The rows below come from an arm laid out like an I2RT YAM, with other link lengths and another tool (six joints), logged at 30 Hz.
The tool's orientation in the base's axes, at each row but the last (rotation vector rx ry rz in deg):
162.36 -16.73 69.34
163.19 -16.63 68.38
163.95 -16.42 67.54
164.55 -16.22 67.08
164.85 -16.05 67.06
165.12 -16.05 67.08
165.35 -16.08 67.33
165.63 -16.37 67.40
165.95 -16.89 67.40
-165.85 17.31 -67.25
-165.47 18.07 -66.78
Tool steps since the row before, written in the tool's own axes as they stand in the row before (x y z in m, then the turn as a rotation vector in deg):
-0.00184 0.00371 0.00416 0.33 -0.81 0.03
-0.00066 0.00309 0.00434 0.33 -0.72 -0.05
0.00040 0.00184 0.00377 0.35 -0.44 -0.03
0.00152 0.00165 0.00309 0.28 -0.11 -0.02
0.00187 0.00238 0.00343 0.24 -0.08 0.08
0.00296 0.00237 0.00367 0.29 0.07 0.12
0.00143 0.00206 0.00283 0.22 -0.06 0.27
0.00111 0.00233 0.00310 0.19 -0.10 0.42
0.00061 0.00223 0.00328 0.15 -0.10 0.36
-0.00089 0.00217 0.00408 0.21 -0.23 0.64
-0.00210 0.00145 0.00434 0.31 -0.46 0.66
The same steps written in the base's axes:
0.00101 -0.00384 -0.00432 0.40 0.74 0.24
0.00202 -0.00340 -0.00363 0.33 0.66 0.29
0.00256 -0.00225 -0.00247 0.30 0.38 0.28
0.00291 -0.00215 -0.00123 0.20 0.07 0.21
0.00327 -0.00294 -0.00127 0.24 0.03 0.11
0.00420 -0.00311 -0.00070 0.27 -0.12 0.11
0.00261 -0.00248 -0.00115 0.35 0.00 -0.04
0.00252 -0.00271 -0.00160 0.44 0.04 -0.16
0.00231 -0.00253 -0.00209 0.37 0.05 -0.15
0.00181 -0.00225 -0.00372 0.63 0.14 -0.30
0.00125 -0.00130 -0.00470 0.76 0.35 -0.23

